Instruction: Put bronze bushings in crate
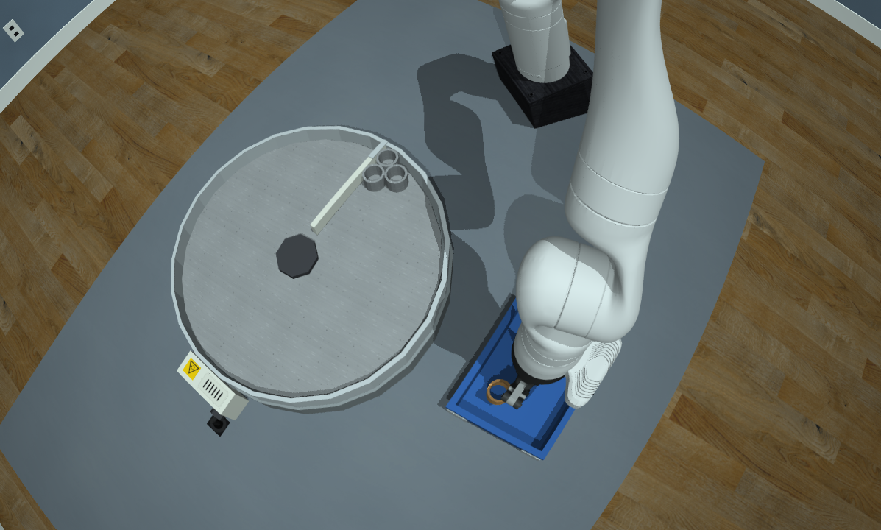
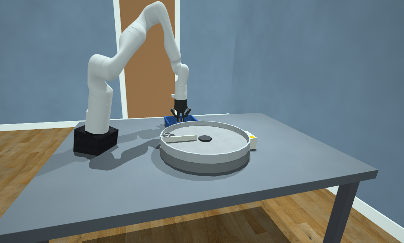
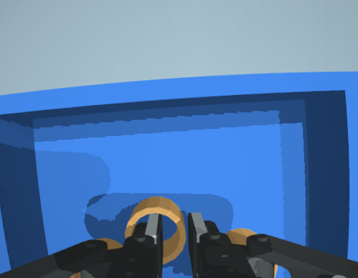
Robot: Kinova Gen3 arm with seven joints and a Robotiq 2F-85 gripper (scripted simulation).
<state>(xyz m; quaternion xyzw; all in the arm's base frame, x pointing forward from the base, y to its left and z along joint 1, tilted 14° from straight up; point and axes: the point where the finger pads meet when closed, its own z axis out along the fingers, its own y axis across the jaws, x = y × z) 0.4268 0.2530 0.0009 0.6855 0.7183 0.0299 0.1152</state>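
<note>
My hand is 10 mm above the blue crate. From my hand the other things lie so: turning table (350 mm to the right, 60 mm ahead, 10 mm above).
</note>
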